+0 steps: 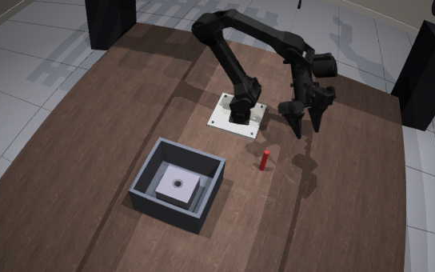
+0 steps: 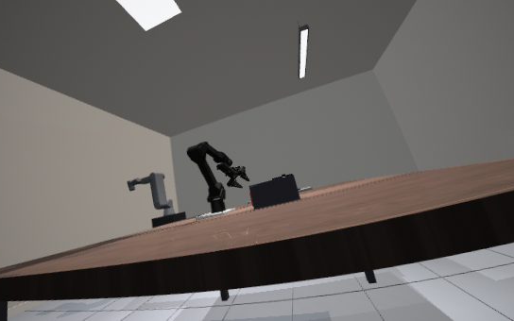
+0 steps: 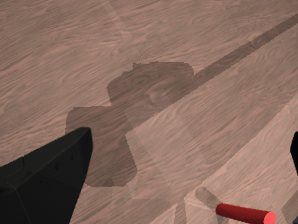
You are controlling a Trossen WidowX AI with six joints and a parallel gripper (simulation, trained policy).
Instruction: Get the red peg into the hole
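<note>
Right now the red peg is 110 mm to the right of my gripper tip, 100 mm below it and 30 mm ahead of it. Round my gripper tip: grey box 320 mm to the right, 180 mm ahead, 110 mm below; plate 320 mm to the right, 180 mm ahead, 100 mm below.
</note>
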